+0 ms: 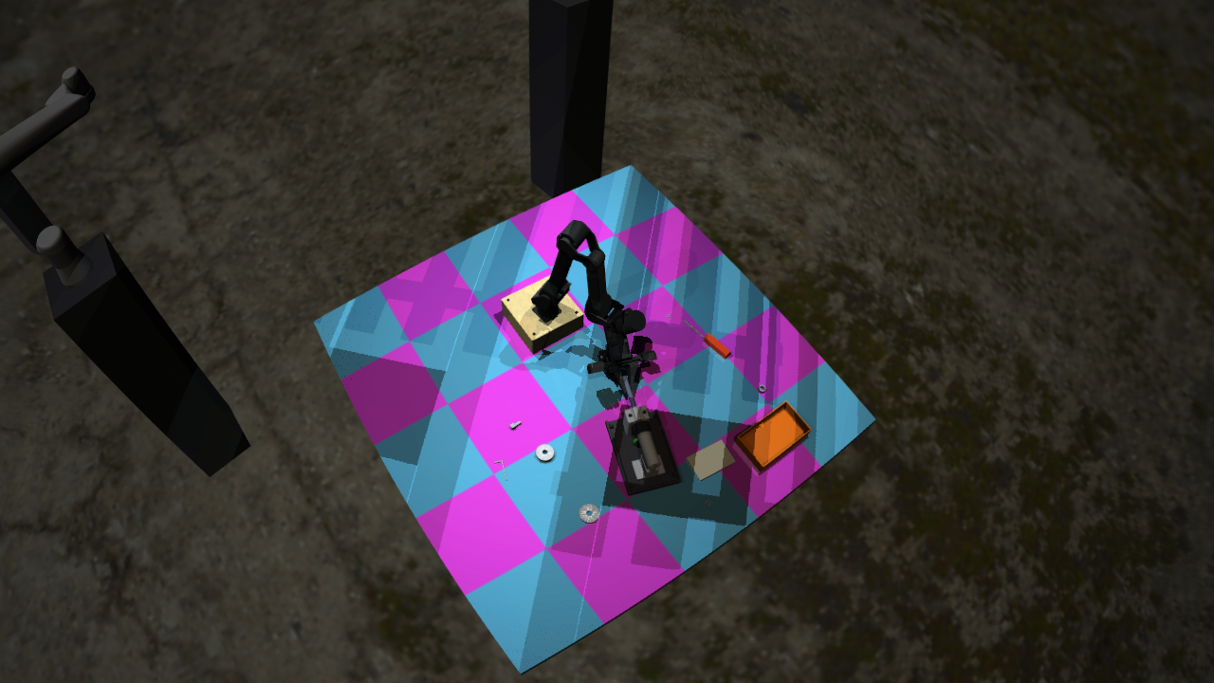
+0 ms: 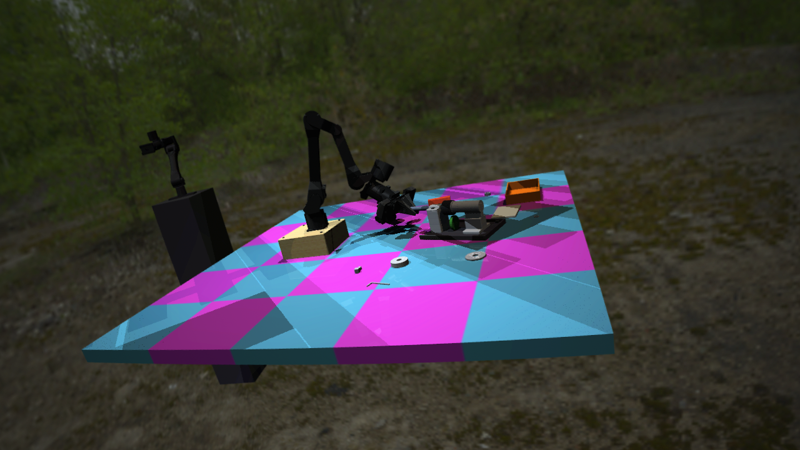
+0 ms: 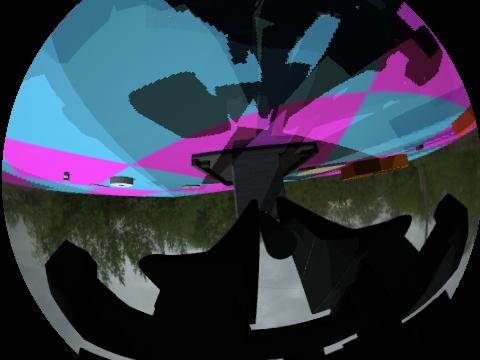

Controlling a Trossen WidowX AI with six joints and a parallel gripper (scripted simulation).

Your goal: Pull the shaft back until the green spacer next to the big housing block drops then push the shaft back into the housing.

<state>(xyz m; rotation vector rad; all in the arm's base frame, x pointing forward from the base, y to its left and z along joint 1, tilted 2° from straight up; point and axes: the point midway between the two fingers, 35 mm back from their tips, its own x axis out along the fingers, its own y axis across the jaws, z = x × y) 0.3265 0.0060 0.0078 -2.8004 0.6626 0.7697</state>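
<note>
Right now my gripper tip is 50 mm short of the thin shaft, 30 mm to the left of it and 20 mm below it. Round my gripper tip: small bolt: 280 mm to the right, 150 mm behind, 60 mm below; then card: 290 mm ahead, 60 mm below, 50 mm to the left; then green spacer: 120 mm ahead, 60 mm to the right, 30 mm below.
</note>
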